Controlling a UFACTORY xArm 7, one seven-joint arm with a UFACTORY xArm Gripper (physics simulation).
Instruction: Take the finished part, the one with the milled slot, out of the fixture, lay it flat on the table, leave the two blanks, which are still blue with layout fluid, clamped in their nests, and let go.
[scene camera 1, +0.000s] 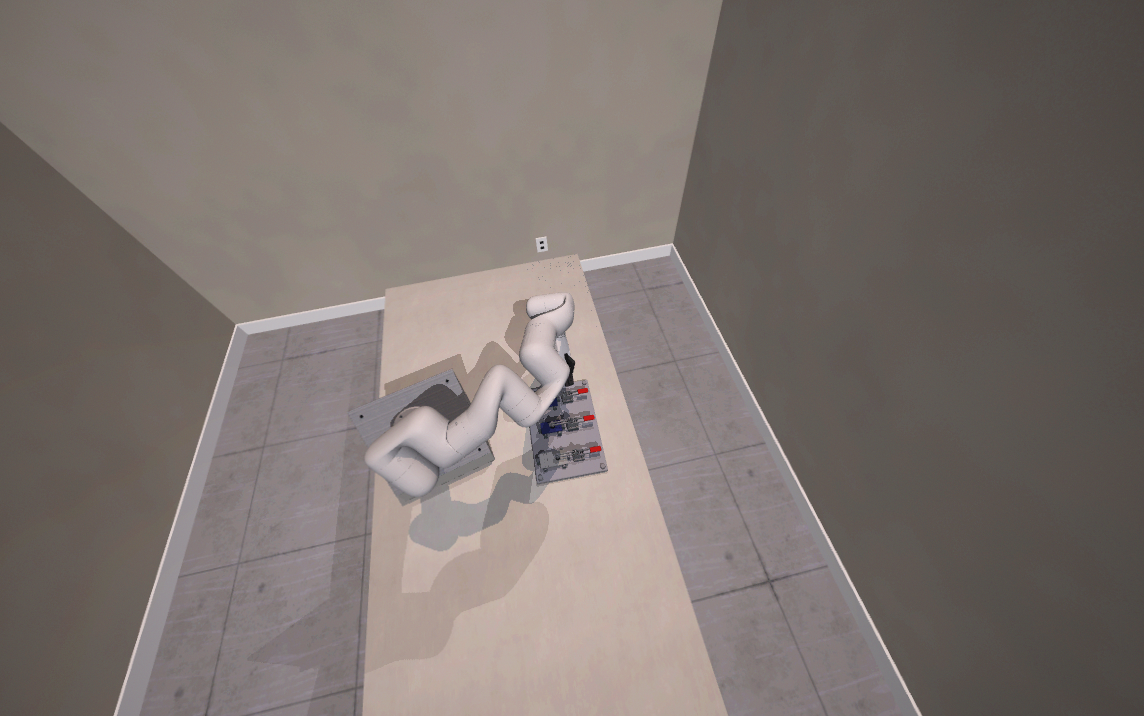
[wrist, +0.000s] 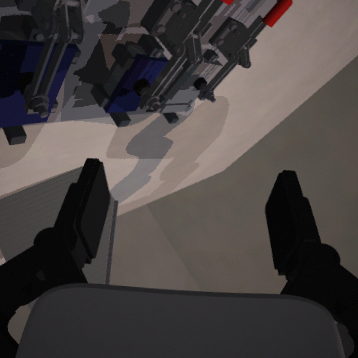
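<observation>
A blue blank (wrist: 119, 85) and a finished part (wrist: 177, 98) can be seen, together with the gripper (wrist: 189, 183).
</observation>
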